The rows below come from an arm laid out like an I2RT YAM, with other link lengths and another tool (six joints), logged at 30 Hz.
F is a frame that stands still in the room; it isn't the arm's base.
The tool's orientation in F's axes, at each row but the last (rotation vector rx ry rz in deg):
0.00 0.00 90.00
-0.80 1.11 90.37
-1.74 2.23 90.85
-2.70 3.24 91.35
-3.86 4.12 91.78
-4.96 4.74 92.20
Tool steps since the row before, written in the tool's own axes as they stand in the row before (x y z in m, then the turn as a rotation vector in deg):
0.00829 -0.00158 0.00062 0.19 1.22 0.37
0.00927 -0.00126 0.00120 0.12 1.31 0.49
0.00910 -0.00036 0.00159 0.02 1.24 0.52
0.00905 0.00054 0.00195 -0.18 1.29 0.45
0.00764 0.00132 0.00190 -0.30 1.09 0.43
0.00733 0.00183 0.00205 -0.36 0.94 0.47
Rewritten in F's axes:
0.00158 0.00829 0.00062 -1.22 0.19 0.37
0.00120 0.00930 0.00100 -1.31 0.12 0.49
0.00023 0.00917 0.00119 -1.24 0.02 0.53
-0.00075 0.00914 0.00136 -1.28 -0.18 0.47
-0.00156 0.00773 0.00123 -1.08 -0.30 0.46
-0.00213 0.00743 0.00125 -0.93 -0.35 0.51

